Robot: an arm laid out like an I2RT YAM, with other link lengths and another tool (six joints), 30 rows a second.
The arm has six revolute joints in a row. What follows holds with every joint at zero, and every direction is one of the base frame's.
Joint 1 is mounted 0.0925 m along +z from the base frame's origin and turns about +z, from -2.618 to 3.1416 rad.
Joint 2 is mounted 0.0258 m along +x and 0.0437 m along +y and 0.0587 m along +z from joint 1 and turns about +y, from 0 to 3.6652 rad.
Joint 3 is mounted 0.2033 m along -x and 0.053 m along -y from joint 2 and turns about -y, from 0 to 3.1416 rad.
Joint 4 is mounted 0.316 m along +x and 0.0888 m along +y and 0.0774 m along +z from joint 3 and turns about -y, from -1.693 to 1.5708 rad.
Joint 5 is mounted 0.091 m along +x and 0.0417 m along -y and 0.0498 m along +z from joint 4 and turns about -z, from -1.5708 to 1.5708 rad.
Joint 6 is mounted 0.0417 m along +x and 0.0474 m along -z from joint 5 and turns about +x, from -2.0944 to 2.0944 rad.
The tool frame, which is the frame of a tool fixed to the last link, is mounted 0.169 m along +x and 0.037 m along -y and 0.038 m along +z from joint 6; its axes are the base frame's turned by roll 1.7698, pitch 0.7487 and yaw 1.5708 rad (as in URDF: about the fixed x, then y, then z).
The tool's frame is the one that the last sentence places.
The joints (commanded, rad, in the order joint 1, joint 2, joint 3, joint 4, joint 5, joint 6), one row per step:
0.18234 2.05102 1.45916 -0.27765 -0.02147 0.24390
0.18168 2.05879 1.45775 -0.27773 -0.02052 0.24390
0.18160 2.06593 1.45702 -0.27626 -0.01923 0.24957
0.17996 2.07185 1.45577 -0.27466 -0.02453 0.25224
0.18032 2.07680 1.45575 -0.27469 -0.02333 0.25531
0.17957 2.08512 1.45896 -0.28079 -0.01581 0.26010
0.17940 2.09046 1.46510 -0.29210 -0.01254 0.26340
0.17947 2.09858 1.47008 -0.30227 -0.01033 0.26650
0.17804 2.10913 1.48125 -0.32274 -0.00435 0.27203
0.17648 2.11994 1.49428 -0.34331 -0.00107 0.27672
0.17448 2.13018 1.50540 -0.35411 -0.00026 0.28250
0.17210 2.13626 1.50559 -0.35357 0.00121 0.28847
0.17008 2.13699 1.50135 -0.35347 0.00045 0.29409
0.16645 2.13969 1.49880 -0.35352 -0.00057 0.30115
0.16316 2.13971 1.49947 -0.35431 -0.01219 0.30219
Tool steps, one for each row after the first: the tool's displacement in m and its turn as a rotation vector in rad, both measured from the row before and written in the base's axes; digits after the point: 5 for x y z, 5 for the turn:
-0.00150 -0.00091 -0.00552 -0.00239 0.00898 -0.00127
-0.00113 -0.00070 -0.00458 0.00139 0.00688 -0.00528
-0.00094 -0.00017 -0.00419 0.00469 0.00658 -0.00037
-0.00090 -0.00027 -0.00310 0.00006 0.00517 -0.00278
-0.00154 -0.00252 -0.00463 -0.00490 0.01060 -0.00917
-0.00130 -0.00114 -0.00247 -0.00244 0.01029 -0.00478
-0.00198 -0.00087 -0.00452 -0.00228 0.01315 -0.00374
-0.00249 -0.00280 -0.00484 -0.00508 0.01929 -0.00942
-0.00200 -0.00218 -0.00408 -0.00323 0.01808 -0.00728
-0.00041 -0.00168 -0.00287 0.00081 0.01022 -0.00724
-0.00087 -0.00214 -0.00355 0.00114 0.00563 -0.00816
-0.00162 -0.00155 -0.00267 0.00285 0.00543 -0.00629
-0.00134 -0.00249 -0.00309 0.00376 0.00602 -0.00898
0.00021 0.00042 -0.00030 0.01015 0.00184 0.00217

